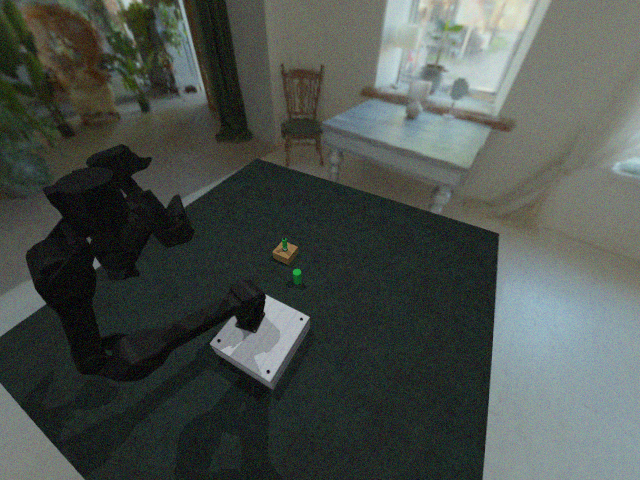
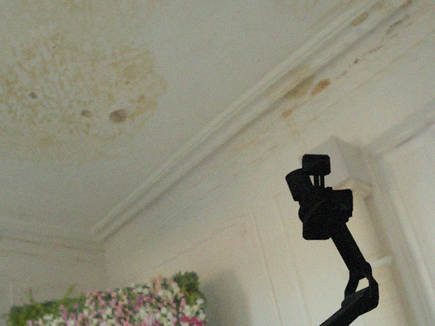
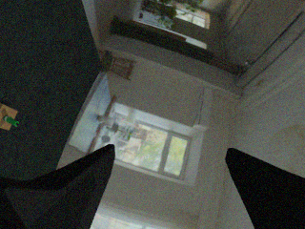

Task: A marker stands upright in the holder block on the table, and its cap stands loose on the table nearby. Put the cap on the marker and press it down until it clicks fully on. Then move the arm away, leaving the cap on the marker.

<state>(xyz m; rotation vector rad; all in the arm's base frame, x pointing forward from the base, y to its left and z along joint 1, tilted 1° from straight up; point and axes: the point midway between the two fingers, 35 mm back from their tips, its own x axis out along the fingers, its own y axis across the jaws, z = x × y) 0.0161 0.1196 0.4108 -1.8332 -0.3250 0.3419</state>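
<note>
The green marker cap lies 450 mm below my gripper tip, 190 mm to the right of it and 170 mm ahead of it.
</note>
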